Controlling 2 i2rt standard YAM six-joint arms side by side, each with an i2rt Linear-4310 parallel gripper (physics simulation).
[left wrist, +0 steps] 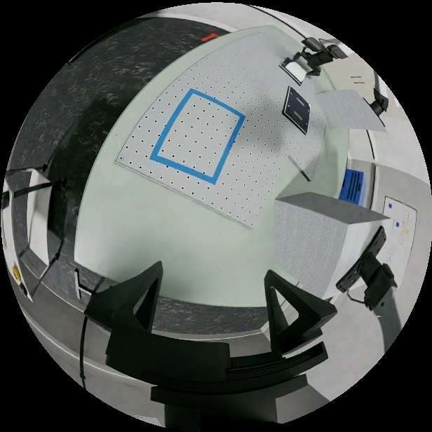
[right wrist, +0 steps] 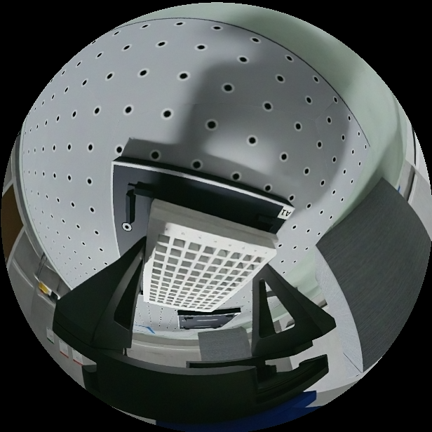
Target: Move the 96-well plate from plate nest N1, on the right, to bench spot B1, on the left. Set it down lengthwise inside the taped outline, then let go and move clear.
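The white 96-well plate (right wrist: 207, 265) (left wrist: 296, 70) sits on the black plate nest N1 (right wrist: 210, 197), which has an A1 label at its corner. My right gripper (right wrist: 206, 255) is shut on the plate, with a finger against each long side. The plate is low over the nest; its underside is hidden. The blue taped outline of bench spot B1 (left wrist: 230, 148) lies on the perforated board in the left wrist view, and no plate is inside it. My left gripper (left wrist: 215, 272) is open and empty, at the near side of the bench, away from the outline.
Another black nest (left wrist: 297, 111) (right wrist: 209, 320) stands on the perforated board (left wrist: 260, 200) between the outline and N1. A large grey block (left wrist: 312, 240) stands near the bench edge. A dark grey block (right wrist: 385, 275) is right of the right gripper. A blue rack (left wrist: 352, 186) is beyond the bench.
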